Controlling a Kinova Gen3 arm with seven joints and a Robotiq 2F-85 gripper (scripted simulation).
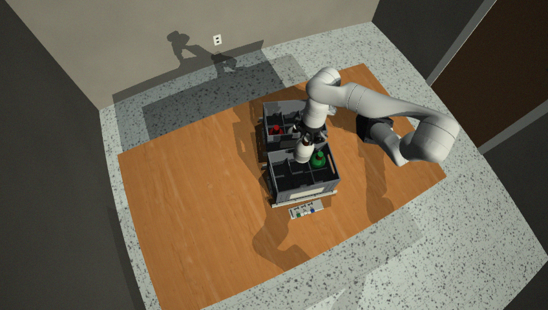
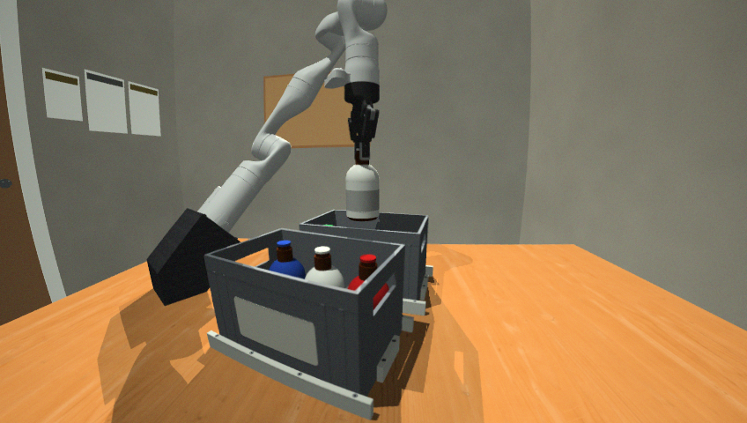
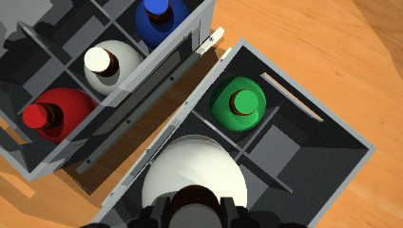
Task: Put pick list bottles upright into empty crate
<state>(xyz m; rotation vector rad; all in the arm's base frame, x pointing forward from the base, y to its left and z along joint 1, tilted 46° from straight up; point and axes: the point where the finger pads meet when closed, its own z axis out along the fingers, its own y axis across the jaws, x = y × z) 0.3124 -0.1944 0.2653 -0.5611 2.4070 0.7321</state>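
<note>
Right now the green bottle is 25 cm below my hand, 9 cm behind it and 1 cm to the left of it. Also, from my hand: red bottle: 25 cm below, 17 cm to the right, 5 cm ahead; then blue bottle: 25 cm below, 14 cm to the right, 12 cm behind; then pick list: 33 cm below, 18 cm to the left, 2 cm ahead.
</note>
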